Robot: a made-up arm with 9 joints. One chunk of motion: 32 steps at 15 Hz.
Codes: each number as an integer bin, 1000 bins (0 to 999) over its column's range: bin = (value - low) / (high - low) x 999, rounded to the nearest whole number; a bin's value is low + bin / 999 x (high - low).
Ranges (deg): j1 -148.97..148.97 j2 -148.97..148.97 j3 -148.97..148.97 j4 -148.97..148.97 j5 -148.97..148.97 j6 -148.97..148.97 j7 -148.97..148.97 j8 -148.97..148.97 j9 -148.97..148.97
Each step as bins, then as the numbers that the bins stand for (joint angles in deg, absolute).
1 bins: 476 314 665 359 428 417 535 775 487
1 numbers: -7.01 -55.32 49.36 -41.90 -21.32 -24.60 10.59 82.16 -3.73
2 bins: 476 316 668 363 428 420 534 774 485
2 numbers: -7.01 -54.73 50.25 -40.71 -21.32 -23.71 10.29 81.87 -4.32
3 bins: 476 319 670 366 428 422 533 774 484
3 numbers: -7.01 -53.83 50.85 -39.81 -21.32 -23.11 9.99 81.87 -4.62
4 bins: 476 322 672 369 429 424 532 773 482
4 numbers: -7.01 -52.94 51.45 -38.92 -21.03 -22.52 9.69 81.57 -5.22
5 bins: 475 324 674 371 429 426 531 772 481
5 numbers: -7.31 -52.34 52.04 -38.32 -21.03 -21.92 9.39 81.27 -5.52
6 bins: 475 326 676 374 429 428 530 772 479
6 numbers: -7.31 -51.74 52.64 -37.43 -21.03 -21.32 9.10 81.27 -6.11
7 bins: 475 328 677 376 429 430 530 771 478
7 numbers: -7.31 -51.15 52.94 -36.83 -21.03 -20.73 9.10 80.97 -6.41
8 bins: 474 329 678 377 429 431 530 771 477
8 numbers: -7.61 -50.85 53.24 -36.53 -21.03 -20.43 9.10 80.97 -6.71
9 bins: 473 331 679 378 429 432 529 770 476
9 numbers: -7.90 -50.25 53.53 -36.24 -21.03 -20.13 8.80 80.67 -7.01
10 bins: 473 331 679 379 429 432 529 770 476
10 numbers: -7.90 -50.25 53.53 -35.94 -21.03 -20.13 8.80 80.67 -7.01
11 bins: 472 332 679 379 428 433 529 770 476
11 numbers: -8.20 -49.95 53.53 -35.94 -21.32 -19.83 8.80 80.67 -7.01
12 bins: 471 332 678 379 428 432 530 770 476
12 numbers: -8.50 -49.95 53.24 -35.94 -21.32 -20.13 9.10 80.67 -7.01
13 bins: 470 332 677 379 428 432 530 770 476
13 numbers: -8.80 -49.95 52.94 -35.94 -21.32 -20.13 9.10 80.67 -7.01
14 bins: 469 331 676 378 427 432 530 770 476
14 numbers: -9.10 -50.25 52.64 -36.24 -21.62 -20.13 9.10 80.67 -7.01
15 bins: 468 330 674 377 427 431 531 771 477
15 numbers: -9.39 -50.55 52.04 -36.53 -21.62 -20.43 9.39 80.97 -6.71
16 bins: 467 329 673 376 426 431 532 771 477
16 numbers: -9.69 -50.85 51.74 -36.83 -21.92 -20.43 9.69 80.97 -6.71
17 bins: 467 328 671 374 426 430 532 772 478
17 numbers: -9.69 -51.15 51.15 -37.43 -21.92 -20.73 9.69 81.27 -6.41
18 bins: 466 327 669 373 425 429 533 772 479
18 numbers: -9.99 -51.45 50.55 -37.73 -22.22 -21.03 9.99 81.27 -6.11
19 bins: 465 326 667 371 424 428 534 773 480
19 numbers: -10.29 -51.74 49.95 -38.32 -22.52 -21.32 10.29 81.57 -5.82
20 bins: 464 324 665 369 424 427 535 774 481
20 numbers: -10.59 -52.34 49.36 -38.92 -22.52 -21.62 10.59 81.87 -5.52
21 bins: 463 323 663 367 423 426 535 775 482
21 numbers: -10.89 -52.64 48.76 -39.52 -22.82 -21.92 10.59 82.16 -5.22
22 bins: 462 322 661 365 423 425 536 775 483
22 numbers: -11.18 -52.94 48.17 -40.11 -22.82 -22.22 10.89 82.16 -4.92
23 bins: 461 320 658 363 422 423 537 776 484
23 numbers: -11.48 -53.53 47.27 -40.71 -23.11 -22.82 11.18 82.46 -4.62
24 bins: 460 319 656 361 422 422 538 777 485
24 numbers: -11.78 -53.83 46.67 -41.31 -23.11 -23.11 11.48 82.76 -4.32
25 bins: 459 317 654 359 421 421 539 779 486
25 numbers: -12.08 -54.43 46.08 -41.90 -23.41 -23.41 11.78 83.36 -4.03
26 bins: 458 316 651 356 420 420 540 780 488
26 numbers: -12.38 -54.73 45.18 -42.80 -23.71 -23.71 12.08 83.66 -3.43
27 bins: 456 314 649 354 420 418 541 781 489
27 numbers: -12.97 -55.32 44.59 -43.39 -23.71 -24.31 12.38 83.95 -3.13
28 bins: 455 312 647 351 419 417 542 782 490
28 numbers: -13.27 -55.92 43.99 -44.29 -24.01 -24.60 12.68 84.25 -2.83
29 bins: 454 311 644 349 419 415 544 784 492
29 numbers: -13.57 -56.22 43.10 -44.88 -24.01 -25.20 13.27 84.85 -2.24
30 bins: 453 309 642 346 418 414 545 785 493
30 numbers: -13.87 -56.81 42.50 -45.78 -24.31 -25.50 13.57 85.15 -1.94
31 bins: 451 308 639 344 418 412 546 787 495
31 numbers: -14.46 -57.11 41.60 -46.38 -24.31 -26.10 13.87 85.74 -1.34
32 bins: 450 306 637 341 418 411 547 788 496
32 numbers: -14.76 -57.71 41.01 -47.27 -24.31 -26.39 14.17 86.04 -1.04
